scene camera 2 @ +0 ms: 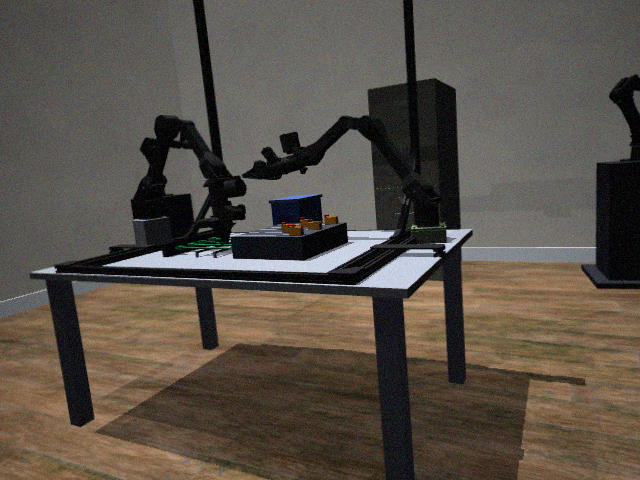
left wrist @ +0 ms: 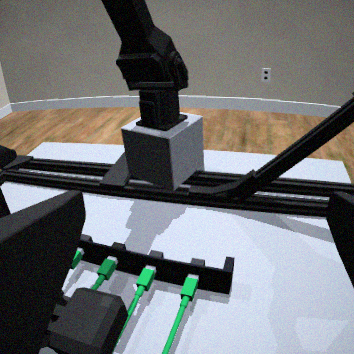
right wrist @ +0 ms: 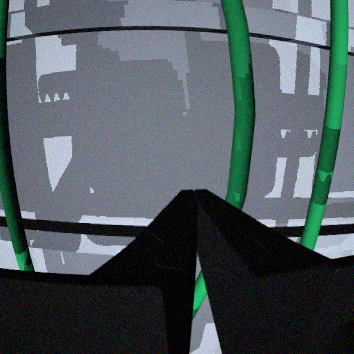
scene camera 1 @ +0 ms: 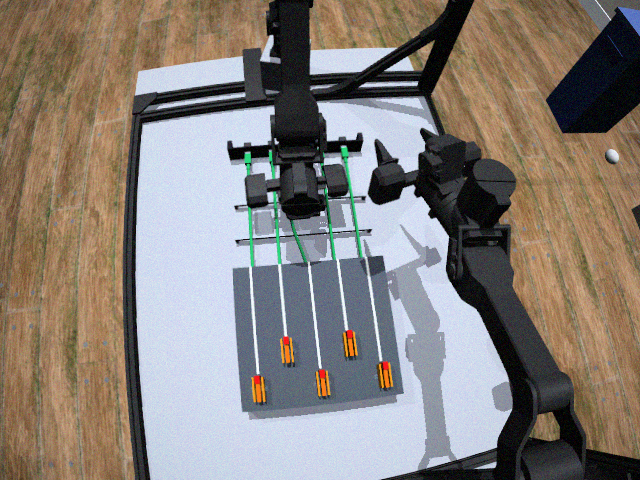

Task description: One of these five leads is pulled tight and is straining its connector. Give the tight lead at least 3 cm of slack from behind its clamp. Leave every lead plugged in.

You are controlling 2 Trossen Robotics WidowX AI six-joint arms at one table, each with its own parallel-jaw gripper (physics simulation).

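Places are measured from the left arm's base along level axes (x ahead, y left, z up), in metres.
Where they show: left gripper, fingertip midpoint: (scene camera 2: 247, 176) (left wrist: 210, 205) (scene camera 1: 399, 134); right gripper, fingertip midpoint: (left wrist: 54, 345) (right wrist: 193, 202); left arm's base, link origin: (scene camera 2: 428, 225); right arm's base, link origin: (scene camera 2: 150, 218) (left wrist: 161, 120).
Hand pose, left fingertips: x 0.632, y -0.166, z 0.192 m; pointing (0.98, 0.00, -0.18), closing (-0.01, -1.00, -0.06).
Note:
Things, the pixels of their centre, and the offset from my left fingertips. "spot": a spot on its surface instead.
- middle lead, surface spot: (right wrist: 244, 115) spot: 0.011 m ahead, 0.179 m left, 0.211 m down
- far left lead, surface spot: (scene camera 1: 251, 227) spot: 0.023 m ahead, 0.259 m left, 0.212 m down
- second lead, surface spot: (scene camera 1: 277, 232) spot: 0.006 m back, 0.215 m left, 0.212 m down
- fourth lead, surface spot: (scene camera 1: 330, 222) spot: 0.025 m back, 0.110 m left, 0.211 m down
Five leads run from green connectors in a black strip (scene camera 1: 236, 150) (left wrist: 220, 280) to orange clamps with red ends on a dark grey block (scene camera 1: 330, 403) (scene camera 2: 268, 248). The middle lead (scene camera 1: 296, 237) (right wrist: 244, 115) bends in its green part. The far left lead (scene camera 1: 251, 227), second lead (scene camera 1: 277, 232), fourth lead (scene camera 1: 330, 222) and far right lead (scene camera 1: 355, 222) (left wrist: 173, 332) look nearly straight. My right gripper (right wrist: 193, 202) is shut and empty, fingertips beside the middle lead; its arm hides them in scene camera 1. My left gripper (scene camera 1: 403, 136) (left wrist: 210, 205) is open and empty, right of the strip.
Two thin black bars (scene camera 1: 241, 241) (scene camera 1: 240, 207) cross under the leads between strip and block. The clamps (scene camera 1: 257, 390) (scene camera 1: 286, 351) (scene camera 1: 322, 383) (scene camera 1: 349, 344) (scene camera 1: 385, 375) stand staggered. A black frame (scene camera 1: 133, 258) edges the work area, with a diagonal strut (scene camera 1: 387, 56) at the back.

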